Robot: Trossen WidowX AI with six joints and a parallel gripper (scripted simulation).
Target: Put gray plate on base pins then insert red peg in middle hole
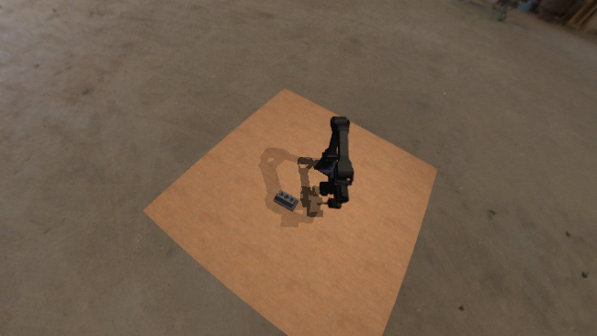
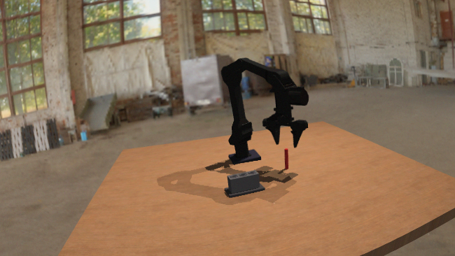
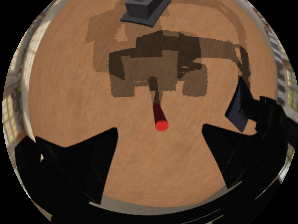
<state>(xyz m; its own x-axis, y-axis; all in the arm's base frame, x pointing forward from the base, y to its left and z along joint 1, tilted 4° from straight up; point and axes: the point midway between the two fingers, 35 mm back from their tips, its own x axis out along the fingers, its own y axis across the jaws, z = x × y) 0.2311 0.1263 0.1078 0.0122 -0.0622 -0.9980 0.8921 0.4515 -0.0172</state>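
Right now my gripper tip is 5 cm above the red peg. From my gripper tip the other things lie so: gray plate: 11 cm ahead, 20 cm to the right, 5 cm below; dark base: 11 cm ahead, 20 cm to the right, 8 cm below.
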